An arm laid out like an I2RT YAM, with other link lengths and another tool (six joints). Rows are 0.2 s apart.
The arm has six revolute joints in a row. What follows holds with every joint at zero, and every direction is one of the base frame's.
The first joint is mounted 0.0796 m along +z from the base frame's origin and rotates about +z.
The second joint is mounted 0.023 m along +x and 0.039 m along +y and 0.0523 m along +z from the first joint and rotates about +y.
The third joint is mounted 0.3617 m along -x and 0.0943 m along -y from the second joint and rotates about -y.
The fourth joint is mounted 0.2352 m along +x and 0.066 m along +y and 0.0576 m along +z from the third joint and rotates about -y.
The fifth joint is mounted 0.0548 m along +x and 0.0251 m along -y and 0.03 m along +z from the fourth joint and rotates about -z.
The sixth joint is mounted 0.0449 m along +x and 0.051 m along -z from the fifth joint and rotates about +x.
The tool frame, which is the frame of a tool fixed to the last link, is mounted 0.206 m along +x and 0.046 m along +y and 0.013 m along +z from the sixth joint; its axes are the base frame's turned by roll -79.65, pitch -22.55 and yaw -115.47 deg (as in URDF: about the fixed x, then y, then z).
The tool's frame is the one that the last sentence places.
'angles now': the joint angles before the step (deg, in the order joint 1, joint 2, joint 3, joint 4, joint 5, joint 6). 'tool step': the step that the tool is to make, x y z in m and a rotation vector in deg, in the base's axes. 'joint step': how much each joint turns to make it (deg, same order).
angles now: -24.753 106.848 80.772 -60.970 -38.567 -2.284
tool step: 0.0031 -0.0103 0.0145 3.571 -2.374 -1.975
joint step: -3.148 0.026 -0.093 -0.166 -4.306 -1.269
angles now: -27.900 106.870 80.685 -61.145 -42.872 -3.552
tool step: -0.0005 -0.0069 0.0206 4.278 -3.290 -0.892
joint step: -3.192 -0.014 0.022 -1.437 -5.421 -3.018
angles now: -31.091 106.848 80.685 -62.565 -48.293 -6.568
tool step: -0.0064 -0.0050 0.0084 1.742 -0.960 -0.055
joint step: -2.011 0.013 -0.010 -2.360 -1.989 -2.995
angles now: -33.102 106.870 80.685 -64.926 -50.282 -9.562
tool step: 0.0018 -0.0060 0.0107 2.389 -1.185 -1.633
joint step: -1.571 -0.030 -0.008 -0.366 -2.645 0.005
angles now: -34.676 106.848 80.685 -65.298 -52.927 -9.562
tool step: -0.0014 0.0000 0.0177 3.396 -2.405 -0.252
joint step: -1.418 0.000 0.004 -1.923 -4.109 -2.334
